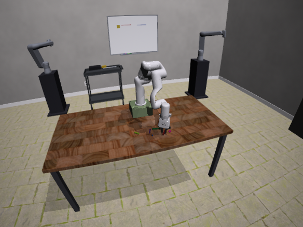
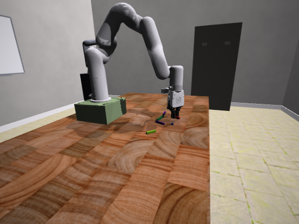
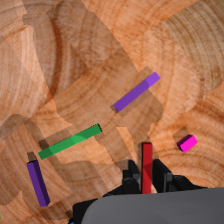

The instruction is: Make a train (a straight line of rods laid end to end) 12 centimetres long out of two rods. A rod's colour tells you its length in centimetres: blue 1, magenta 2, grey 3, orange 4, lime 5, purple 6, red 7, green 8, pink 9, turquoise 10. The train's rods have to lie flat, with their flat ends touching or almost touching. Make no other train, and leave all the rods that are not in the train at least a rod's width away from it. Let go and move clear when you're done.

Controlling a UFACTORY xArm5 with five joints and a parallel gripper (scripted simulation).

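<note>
The red rod is 20 mm below my hand. From my hand the other things lie so: green rod (80 mm behind, 50 mm to the right, 20 mm below); magenta rod (60 mm to the left, 20 mm below); small blue rod (10 mm ahead, 110 mm to the right, 20 mm below).
</note>
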